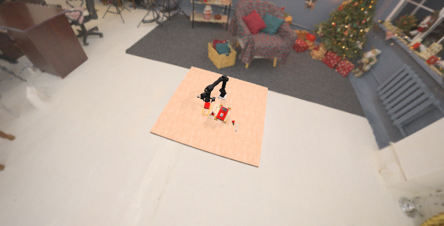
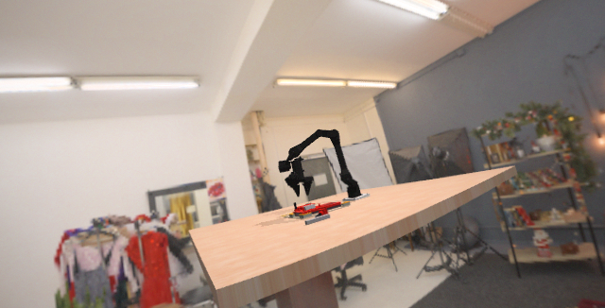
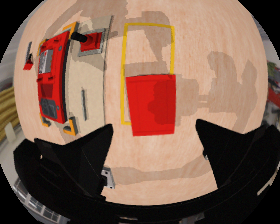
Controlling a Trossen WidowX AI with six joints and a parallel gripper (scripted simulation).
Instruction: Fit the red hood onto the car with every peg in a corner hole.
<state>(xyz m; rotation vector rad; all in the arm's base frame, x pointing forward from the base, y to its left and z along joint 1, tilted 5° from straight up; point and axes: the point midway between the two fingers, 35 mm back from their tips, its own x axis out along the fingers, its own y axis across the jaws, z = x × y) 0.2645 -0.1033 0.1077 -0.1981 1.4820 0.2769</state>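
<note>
The red hood lies 6 cm below my gripper tip. Also, from my gripper tip: white piece (11 cm ahead, 48 cm to the left, 7 cm below).
</note>
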